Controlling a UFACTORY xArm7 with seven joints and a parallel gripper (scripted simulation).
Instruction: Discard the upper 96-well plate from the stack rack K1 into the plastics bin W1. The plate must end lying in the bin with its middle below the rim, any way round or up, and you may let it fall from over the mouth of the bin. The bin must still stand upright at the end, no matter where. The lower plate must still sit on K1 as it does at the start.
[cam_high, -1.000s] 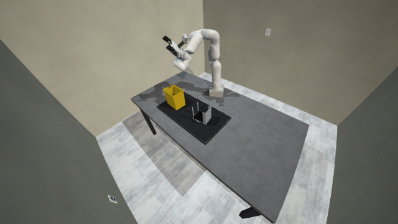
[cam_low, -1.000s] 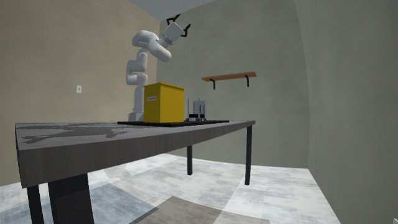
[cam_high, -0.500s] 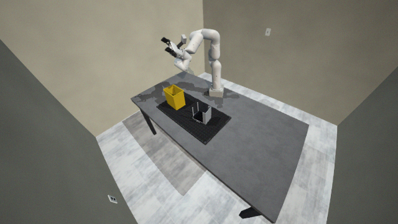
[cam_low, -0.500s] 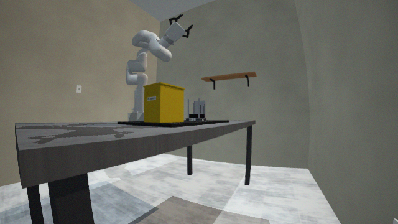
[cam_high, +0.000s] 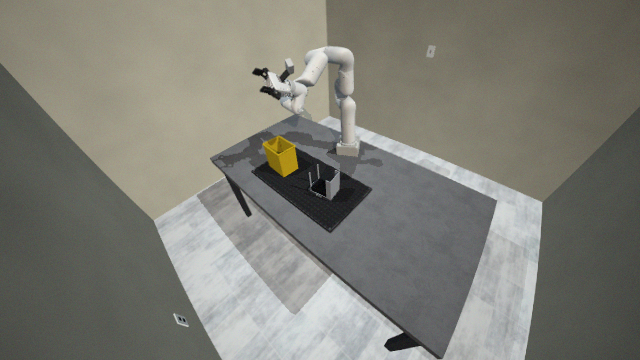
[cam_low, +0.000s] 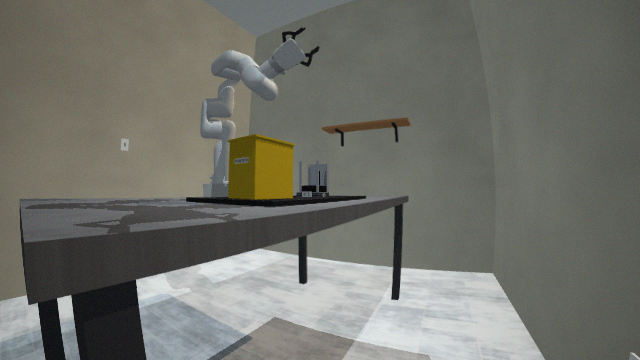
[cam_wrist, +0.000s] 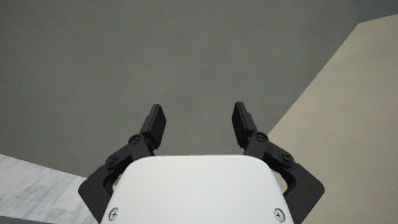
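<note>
My hand is 570 mm above the black 96-well plate, 250 mm to the right of it and 70 mm past it. Also, from my hand: yellow plastics bin W1: 520 mm below, 120 mm behind, 110 mm to the right.
</note>
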